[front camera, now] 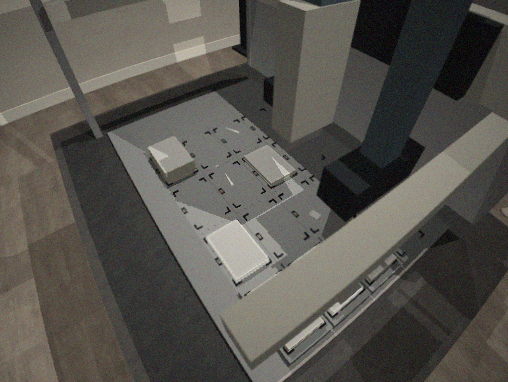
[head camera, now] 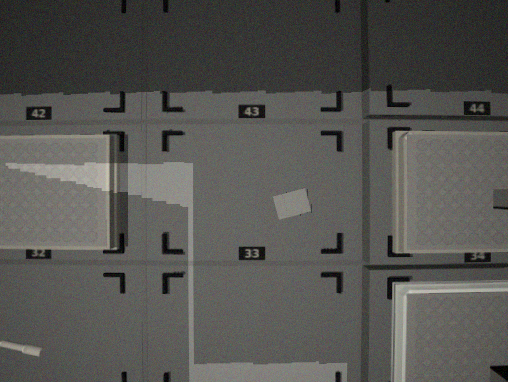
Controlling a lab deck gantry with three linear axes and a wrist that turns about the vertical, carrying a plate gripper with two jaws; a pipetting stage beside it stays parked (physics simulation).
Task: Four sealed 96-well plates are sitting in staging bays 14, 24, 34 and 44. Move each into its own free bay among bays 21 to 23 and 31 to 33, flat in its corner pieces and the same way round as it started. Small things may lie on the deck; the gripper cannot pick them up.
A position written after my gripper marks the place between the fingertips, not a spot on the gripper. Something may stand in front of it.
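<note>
My gripper (front camera: 344,230) is visible to me, and so is a white square (head camera: 293,203).
</note>
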